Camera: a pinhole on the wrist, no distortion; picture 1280 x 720 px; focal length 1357.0 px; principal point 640.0 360.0 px. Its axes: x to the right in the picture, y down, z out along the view. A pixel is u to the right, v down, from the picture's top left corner.
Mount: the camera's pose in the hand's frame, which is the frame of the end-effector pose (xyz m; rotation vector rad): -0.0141 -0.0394 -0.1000 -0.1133 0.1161 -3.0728
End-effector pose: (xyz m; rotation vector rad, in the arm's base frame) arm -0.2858 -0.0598 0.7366 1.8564 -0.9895 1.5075
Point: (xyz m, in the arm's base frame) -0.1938 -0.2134 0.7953
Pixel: 147 27
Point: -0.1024 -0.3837 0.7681
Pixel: 339 50
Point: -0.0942 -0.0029 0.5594
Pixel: outside the picture
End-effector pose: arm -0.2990 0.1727 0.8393 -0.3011 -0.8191 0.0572
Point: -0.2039 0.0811 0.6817
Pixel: behind the camera
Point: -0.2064 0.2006 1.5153
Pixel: outside the picture
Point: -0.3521 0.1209 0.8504
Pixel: 983 411
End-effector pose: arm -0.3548 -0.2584 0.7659 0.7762 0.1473 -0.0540
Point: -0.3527 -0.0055 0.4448
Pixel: behind the camera
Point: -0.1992 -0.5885 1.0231
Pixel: 416 279
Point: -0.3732 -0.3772 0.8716
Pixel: 841 105
